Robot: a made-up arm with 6 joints.
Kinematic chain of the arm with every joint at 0, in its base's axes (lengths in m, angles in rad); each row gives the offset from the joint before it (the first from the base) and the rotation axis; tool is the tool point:
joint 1: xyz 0 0 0.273 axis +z
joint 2: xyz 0 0 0 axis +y
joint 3: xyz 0 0 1.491 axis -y
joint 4: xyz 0 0 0 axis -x
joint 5: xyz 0.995 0 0 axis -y
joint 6: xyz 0 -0.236 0 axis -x
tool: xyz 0 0 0
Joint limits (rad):
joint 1: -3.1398..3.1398
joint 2: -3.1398..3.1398
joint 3: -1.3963..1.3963
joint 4: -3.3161..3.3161
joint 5: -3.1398..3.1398
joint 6: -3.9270..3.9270
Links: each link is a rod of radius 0.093 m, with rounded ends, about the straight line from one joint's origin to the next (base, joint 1, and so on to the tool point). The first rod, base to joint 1, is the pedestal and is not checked.
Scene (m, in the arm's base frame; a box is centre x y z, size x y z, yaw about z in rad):
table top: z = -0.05
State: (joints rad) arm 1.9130 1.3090 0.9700 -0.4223 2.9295 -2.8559
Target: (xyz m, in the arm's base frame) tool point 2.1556 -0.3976 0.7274
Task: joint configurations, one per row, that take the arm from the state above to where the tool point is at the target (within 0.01 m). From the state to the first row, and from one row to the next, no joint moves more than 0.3 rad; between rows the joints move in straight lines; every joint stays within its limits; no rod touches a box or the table.
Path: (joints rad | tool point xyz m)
1: 1.6279 1.2639 0.9335 -0.4176 2.9295 -2.8559 | 0.0823 2.3400 0.3101
2: 1.3428 1.2188 0.8970 -0.4129 2.9295 -2.8559 | 0.7335 2.2048 0.3825
3: 1.0577 1.1736 0.8605 -0.4082 2.9295 -2.8559 | 1.3141 1.8911 0.4542
4: 0.7726 1.1285 0.8240 -0.4035 2.9295 -2.8559 | 1.7763 1.4283 0.5245
5: 0.4876 1.0834 0.7875 -0.3988 2.9295 -2.8559 | 2.0830 0.8585 0.5935
6: 0.2025 1.0383 0.7510 -0.3941 2.9295 -2.8559 | 2.2117 0.2316 0.6611
7: -0.0826 0.9931 0.7145 -0.3894 2.9295 -2.8559 | 2.1556 -0.3975 0.7275

